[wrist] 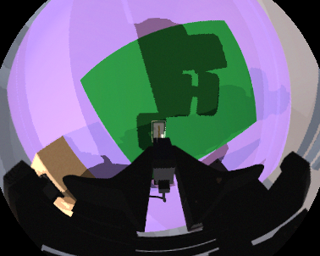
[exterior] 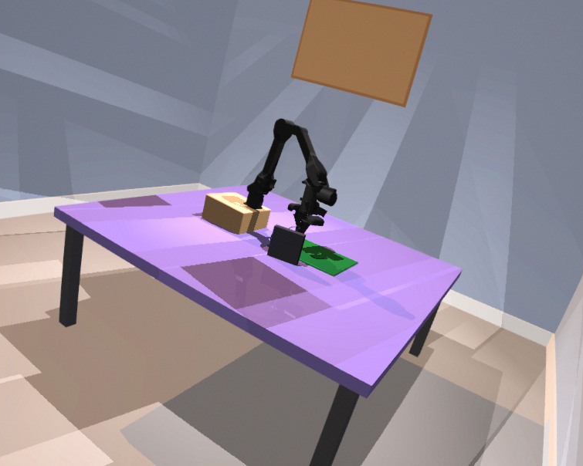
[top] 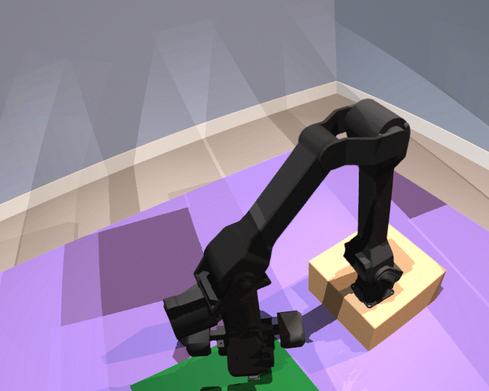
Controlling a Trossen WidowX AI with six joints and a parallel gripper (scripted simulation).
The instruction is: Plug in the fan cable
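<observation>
Right now my gripper tip is 8 cm above the green board, 7 cm short of it and 3 cm to the right of it. Round my gripper tip: fan plug: 1 cm to the right, 1 cm above; black fan: 14 cm to the right, 4 cm ahead, 1 cm below.
</observation>
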